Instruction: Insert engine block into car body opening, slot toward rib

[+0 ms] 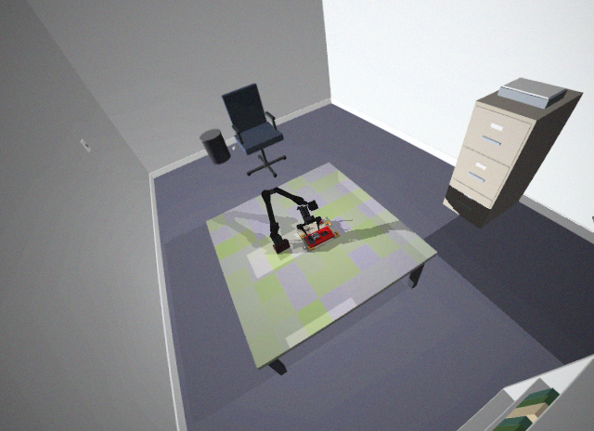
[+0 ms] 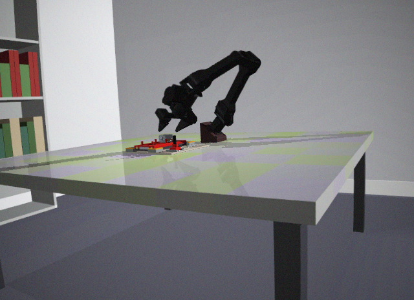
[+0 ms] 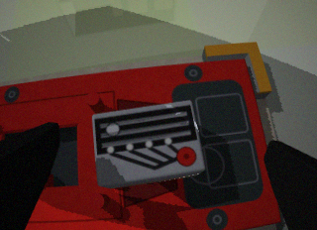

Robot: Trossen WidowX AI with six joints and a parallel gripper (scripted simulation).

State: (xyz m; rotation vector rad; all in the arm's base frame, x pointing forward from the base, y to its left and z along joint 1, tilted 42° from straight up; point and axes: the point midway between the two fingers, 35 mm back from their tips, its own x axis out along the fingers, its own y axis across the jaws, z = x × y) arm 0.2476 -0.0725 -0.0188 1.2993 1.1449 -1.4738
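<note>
Right now the grey engine block is 30 mm below my gripper tip, 10 mm to the right of it and 10 mm ahead of it. Also, from my gripper tip: short black post: 120 mm ahead, 110 mm to the left, 30 mm below.
</note>
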